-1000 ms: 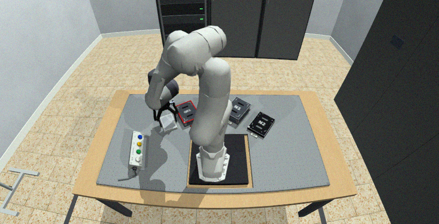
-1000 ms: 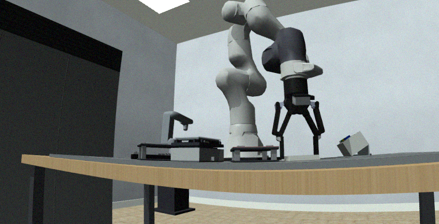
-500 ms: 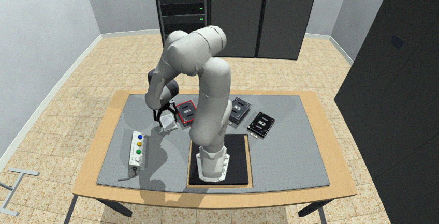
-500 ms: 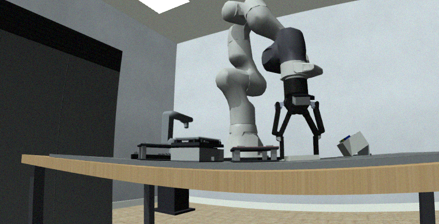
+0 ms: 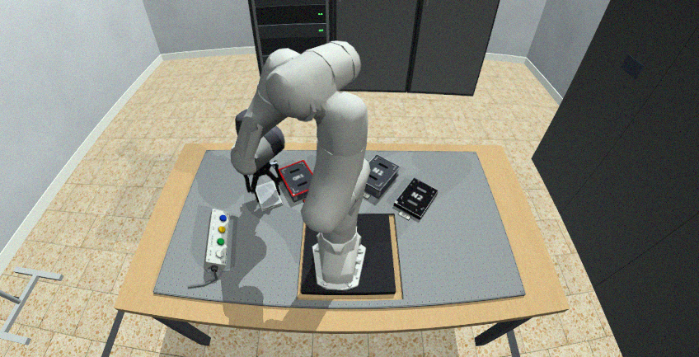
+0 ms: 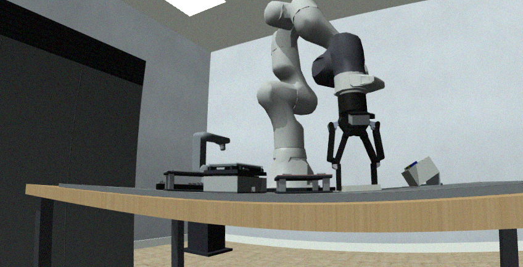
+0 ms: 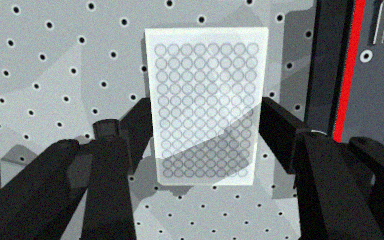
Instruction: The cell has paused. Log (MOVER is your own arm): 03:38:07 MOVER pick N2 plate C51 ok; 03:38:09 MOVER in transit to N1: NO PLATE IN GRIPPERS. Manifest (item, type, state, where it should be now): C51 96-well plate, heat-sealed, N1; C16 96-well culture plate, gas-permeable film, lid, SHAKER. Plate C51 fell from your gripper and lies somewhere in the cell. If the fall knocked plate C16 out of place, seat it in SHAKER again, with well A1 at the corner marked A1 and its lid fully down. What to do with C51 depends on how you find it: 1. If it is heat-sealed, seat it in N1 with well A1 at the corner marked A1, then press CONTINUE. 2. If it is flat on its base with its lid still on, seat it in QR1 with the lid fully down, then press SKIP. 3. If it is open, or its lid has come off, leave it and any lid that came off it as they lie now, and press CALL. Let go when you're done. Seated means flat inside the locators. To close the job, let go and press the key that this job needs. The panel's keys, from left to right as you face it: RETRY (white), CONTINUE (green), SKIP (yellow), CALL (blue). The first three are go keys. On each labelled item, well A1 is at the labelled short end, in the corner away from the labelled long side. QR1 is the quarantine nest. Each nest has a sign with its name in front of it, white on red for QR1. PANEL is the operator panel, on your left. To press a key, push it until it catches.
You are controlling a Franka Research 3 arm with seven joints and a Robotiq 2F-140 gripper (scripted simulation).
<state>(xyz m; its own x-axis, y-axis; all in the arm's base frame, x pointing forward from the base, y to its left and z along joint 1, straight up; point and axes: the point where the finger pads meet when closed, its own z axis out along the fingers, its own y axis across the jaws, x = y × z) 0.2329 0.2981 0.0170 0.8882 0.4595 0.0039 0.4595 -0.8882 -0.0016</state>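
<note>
The 96-well plate lies 2 cm below my hand. The rest, counted from my hand: QR1 nest: 8 cm ahead, 12 cm to the right, 1 cm above; A1 mark: 8 cm ahead, 36 cm to the right, 3 cm above; blue key: 16 cm behind, 13 cm to the left, 4 cm above.
</note>
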